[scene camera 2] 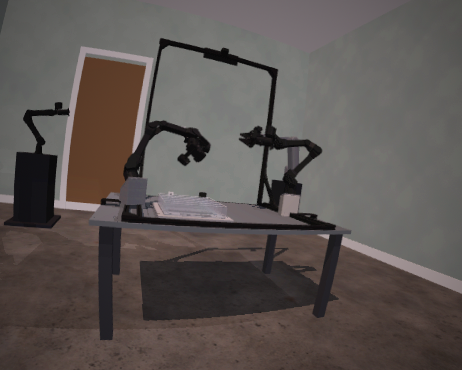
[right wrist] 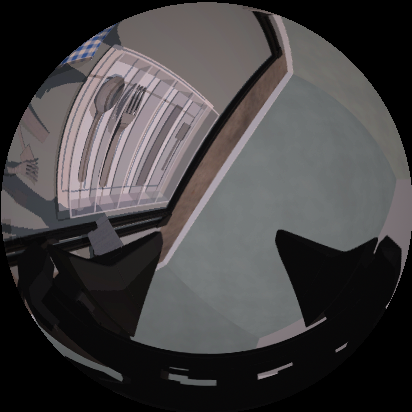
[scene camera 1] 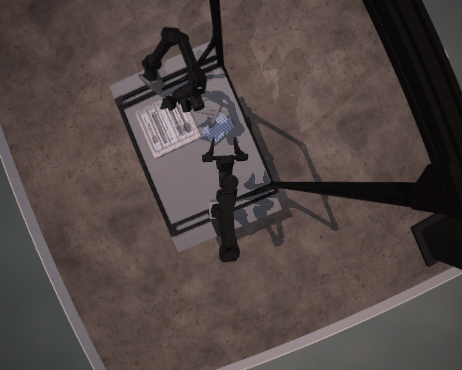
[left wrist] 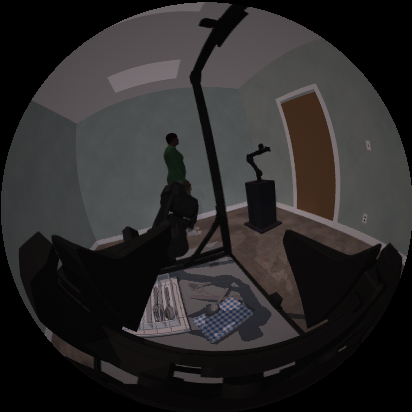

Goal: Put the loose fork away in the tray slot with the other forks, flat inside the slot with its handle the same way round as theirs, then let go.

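Note:
The loose fork (right wrist: 31, 169) (left wrist: 196, 286) lies on the table beside the tray; in the right wrist view its tines show near the left edge and its handle is partly lost in shadow. The clear tray (scene camera 1: 176, 148) (right wrist: 64, 165) has several long slots. In the right wrist view a fork slot holds forks (right wrist: 120, 135) with tines toward the top of the picture and handles toward the bottom. My right gripper (scene camera 1: 163, 106) (scene camera 2: 184, 161) (right wrist: 220, 237) is open and empty, above the tray's end. My left gripper (scene camera 1: 225, 141) (scene camera 2: 242, 138) (left wrist: 230, 234) is open and empty, high over the table.
A blue checked napkin (scene camera 1: 218, 128) (left wrist: 225, 320) (right wrist: 87, 47) lies beside the tray, with a loose spoon (left wrist: 212, 309) on it. A spoon (right wrist: 107, 95) and a knife (right wrist: 159, 145) lie in other slots. Black frame rails run along the table, with an upright post (left wrist: 212, 160) at one side.

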